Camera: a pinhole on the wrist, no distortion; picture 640 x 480 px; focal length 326.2 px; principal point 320.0 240.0 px. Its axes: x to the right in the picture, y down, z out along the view. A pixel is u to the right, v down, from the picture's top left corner.
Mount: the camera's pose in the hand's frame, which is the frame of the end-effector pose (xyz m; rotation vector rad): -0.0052 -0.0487 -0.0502 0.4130 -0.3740 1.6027
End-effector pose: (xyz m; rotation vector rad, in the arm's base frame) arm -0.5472 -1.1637 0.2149 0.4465 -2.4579 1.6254
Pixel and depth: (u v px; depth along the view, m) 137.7 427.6 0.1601
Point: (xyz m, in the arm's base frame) -0.3954 -1.2711 0.3531
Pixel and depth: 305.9 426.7 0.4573
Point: -0.2037 -1.5506 0.2687
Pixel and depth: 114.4 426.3 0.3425
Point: -0.2408 -1.4242 0.4654
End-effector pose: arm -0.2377 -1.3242 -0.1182 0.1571 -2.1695 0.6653
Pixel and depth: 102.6 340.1 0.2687
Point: -0.1530 -1.6724 -0.0815
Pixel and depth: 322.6 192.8 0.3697
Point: -0.3968 -1.6440 -0.1212
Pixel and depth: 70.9 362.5 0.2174
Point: -0.1367 -1.6221 -0.0780
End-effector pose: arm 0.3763 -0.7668 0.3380 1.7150 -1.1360 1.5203
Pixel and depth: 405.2 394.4 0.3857
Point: 0.6795 -0.9424 0.1195
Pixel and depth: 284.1 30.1 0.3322
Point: 0.6778 -0.9001 0.5402
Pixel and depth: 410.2 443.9 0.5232
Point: 0.7828 -1.0159 -0.0406
